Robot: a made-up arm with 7 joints. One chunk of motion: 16 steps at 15 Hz.
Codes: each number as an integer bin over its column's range. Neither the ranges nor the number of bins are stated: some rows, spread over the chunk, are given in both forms.
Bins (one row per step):
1: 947 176 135 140 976 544 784
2: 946 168 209 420 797 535 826
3: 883 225 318 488 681 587 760
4: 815 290 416 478 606 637 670
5: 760 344 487 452 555 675 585
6: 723 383 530 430 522 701 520
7: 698 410 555 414 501 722 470
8: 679 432 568 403 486 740 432
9: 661 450 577 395 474 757 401
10: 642 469 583 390 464 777 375
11: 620 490 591 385 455 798 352
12: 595 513 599 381 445 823 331
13: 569 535 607 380 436 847 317
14: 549 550 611 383 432 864 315
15: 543 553 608 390 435 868 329
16: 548 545 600 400 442 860 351
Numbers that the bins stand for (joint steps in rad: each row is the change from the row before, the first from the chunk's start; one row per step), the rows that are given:
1: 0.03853 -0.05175 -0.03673 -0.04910 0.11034 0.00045 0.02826
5: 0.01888 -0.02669 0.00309 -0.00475 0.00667 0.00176 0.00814
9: 0.00847 -0.01088 0.01327 -0.01285 -0.01328 0.00258 -0.01046
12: 0.00154 -0.00149 0.01575 -0.01484 -0.02042 0.00324 -0.01754
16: -0.00340 0.00329 0.01587 -0.01214 -0.02116 0.00361 -0.01551
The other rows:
2: 0.03843 -0.05294 -0.02836 -0.00930 0.06626 0.00036 0.03251
3: 0.03181 -0.04444 -0.01603 0.00037 0.03769 0.00088 0.02584
4: 0.02466 -0.03475 -0.00494 -0.00106 0.01923 0.00138 0.01674
6: 0.01499 -0.02088 0.00795 -0.00788 -0.00146 0.00202 0.00157
7: 0.01236 -0.01685 0.01078 -0.01015 -0.00663 0.00223 -0.00348
8: 0.01037 -0.01357 0.01225 -0.01172 -0.01032 0.00241 -0.00732
10: 0.00648 -0.00805 0.01394 -0.01356 -0.01574 0.00278 -0.01309
11: 0.00417 -0.00492 0.01485 -0.01428 -0.01796 0.00299 -0.01541
13: -0.00120 0.00179 0.01666 -0.01499 -0.02264 0.00348 -0.01895
14: -0.00330 0.00403 0.01711 -0.01456 -0.02362 0.00365 -0.01915
15: -0.00393 0.00448 0.01677 -0.01356 -0.02288 0.00369 -0.01774

